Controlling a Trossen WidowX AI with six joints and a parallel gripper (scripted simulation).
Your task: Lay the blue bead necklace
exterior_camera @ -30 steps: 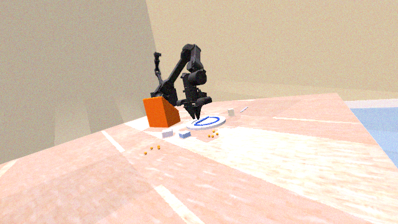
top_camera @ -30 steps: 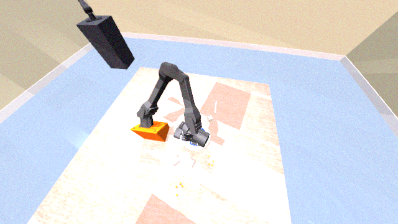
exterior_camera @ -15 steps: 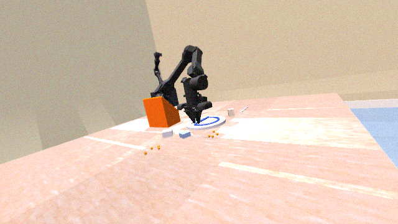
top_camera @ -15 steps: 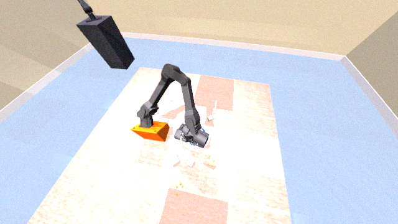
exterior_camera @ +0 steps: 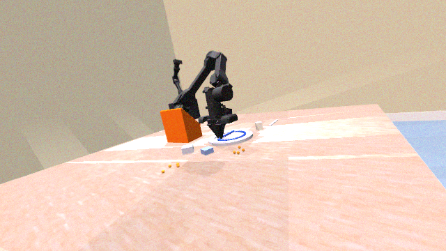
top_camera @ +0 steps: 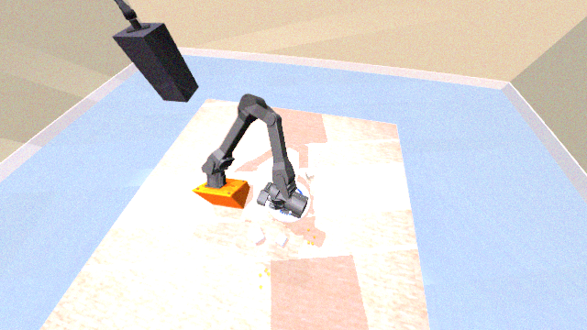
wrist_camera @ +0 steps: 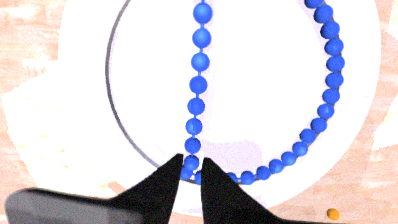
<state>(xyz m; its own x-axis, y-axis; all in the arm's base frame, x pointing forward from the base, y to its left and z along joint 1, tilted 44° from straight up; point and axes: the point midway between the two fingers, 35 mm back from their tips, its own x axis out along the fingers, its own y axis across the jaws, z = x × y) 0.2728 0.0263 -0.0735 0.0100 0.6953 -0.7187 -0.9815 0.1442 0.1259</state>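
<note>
The round white bead board lies 20 mm ahead of my gripper tip, 50 mm to the left of it and 10 mm below it. Round my gripper tip: white block: 80 mm behind, 120 mm to the right; light blue cube: 20 mm ahead, 120 mm to the right, 10 mm below; beige cube: 110 mm ahead, 180 mm to the left.
</note>
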